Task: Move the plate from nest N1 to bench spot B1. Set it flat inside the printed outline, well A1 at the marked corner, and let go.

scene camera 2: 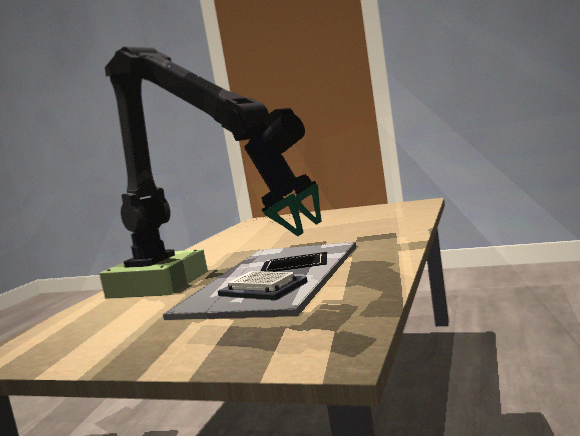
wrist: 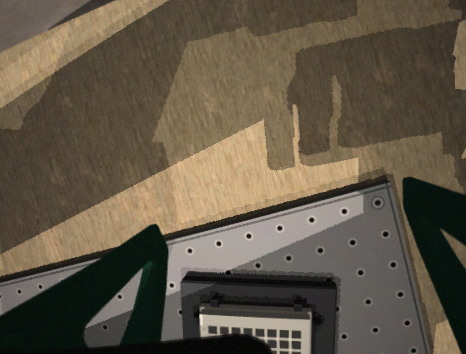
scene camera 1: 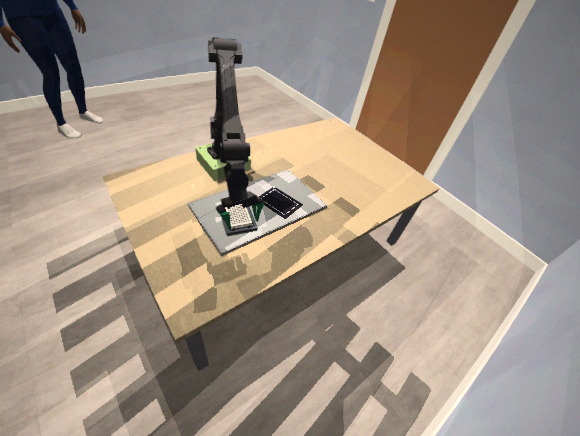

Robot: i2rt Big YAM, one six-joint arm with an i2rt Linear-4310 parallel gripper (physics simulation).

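Places are measured from the arm's base along level axes (x ahead, y left, z up), in metres.
Where they show: gripper, fingertip midpoint: (scene camera 2: 310,228) (wrist: 277,215) (scene camera 1: 243,225); arm's base at its link origin: (scene camera 2: 150,260).
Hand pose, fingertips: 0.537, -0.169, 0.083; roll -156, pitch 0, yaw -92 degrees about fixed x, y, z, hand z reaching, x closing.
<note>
Things, the pixels of their centre, and the offset from my fingertips, as dx, dy, dz. "spot": a spot on its surface instead. Level surfaces: height alone.
- cream well plate at the middle of its body: (scene camera 2: 261,280) (scene camera 1: 237,214) -0.159, +0.061, -0.119
- dark nest at the middle of its body: (scene camera 2: 262,284) (scene camera 1: 237,216) -0.159, +0.060, -0.127
- black bench spot at a spot on its surface: (scene camera 2: 295,262) (scene camera 1: 278,202) spot: -0.158, +0.261, -0.137
- wooden table at its surface level: dz -0.151
The cream well plate (scene camera 1: 239,216) (scene camera 2: 262,281) (wrist: 256,320) lies flat in the dark nest (scene camera 1: 242,231) (scene camera 2: 272,294) (wrist: 325,320). Part of the plate is cut off at the bottom of the wrist view. My gripper (scene camera 1: 243,223) (scene camera 2: 309,228) (wrist: 277,215) is open and empty, with its green fingers wide apart. It is above the board, higher than the plate, and tilted. In the wrist view the fingertips stand to either side, past the plate's end. The black bench spot (scene camera 1: 281,201) (scene camera 2: 295,262) with a white printed outline lies beside the nest. The marked corner and well A1 cannot be made out.
The nest and spot are on a grey perforated board (scene camera 1: 215,235) (scene camera 2: 200,311) (wrist: 370,287) on the wooden table (scene camera 1: 165,300) (scene camera 2: 165,367) (wrist: 215,190). The arm's green base block (scene camera 1: 215,167) (scene camera 2: 140,282) stands behind the board. A person (scene camera 1: 50,55) stands beyond the table.
</note>
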